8 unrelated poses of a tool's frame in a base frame.
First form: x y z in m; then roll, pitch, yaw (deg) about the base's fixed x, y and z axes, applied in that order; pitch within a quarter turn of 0, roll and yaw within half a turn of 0.
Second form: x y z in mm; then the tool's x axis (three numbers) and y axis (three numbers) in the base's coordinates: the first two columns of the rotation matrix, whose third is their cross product. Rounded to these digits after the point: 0 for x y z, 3 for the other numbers.
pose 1, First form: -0.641, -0.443, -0.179, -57.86, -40.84, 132.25
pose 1, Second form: -641, -443, -179, -0.509, 0.560, 0.654, -0.766, 0.052, -0.641
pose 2, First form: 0.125, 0.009, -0.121, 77.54, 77.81, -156.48
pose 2, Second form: 125, 9, -121, -0.194, -0.084, -0.977, -0.789, -0.579, 0.206
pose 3, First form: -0.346, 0.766, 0.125, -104.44, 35.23, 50.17
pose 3, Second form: -346, 766, 125, 0.523, 0.627, -0.577, -0.166, -0.589, -0.791
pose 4, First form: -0.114, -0.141, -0.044, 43.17, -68.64, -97.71
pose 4, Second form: -114, -141, -44, -0.049, -0.361, 0.931, 0.808, 0.534, 0.249
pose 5, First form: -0.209, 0.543, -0.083, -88.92, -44.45, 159.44
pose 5, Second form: -209, 543, -83, -0.668, 0.251, 0.700, -0.662, 0.228, -0.714
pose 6, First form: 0.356, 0.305, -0.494, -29.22, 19.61, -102.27
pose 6, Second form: 356, 305, -494, -0.200, -0.920, -0.336, 0.888, -0.025, -0.460
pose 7, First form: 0.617, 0.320, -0.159, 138.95, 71.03, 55.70
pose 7, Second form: 617, 320, -159, 0.183, 0.269, -0.946, 0.973, 0.088, 0.213
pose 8, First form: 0.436, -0.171, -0.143, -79.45, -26.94, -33.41
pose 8, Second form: 436, -171, -143, 0.744, -0.491, 0.453, 0.473, -0.092, -0.876
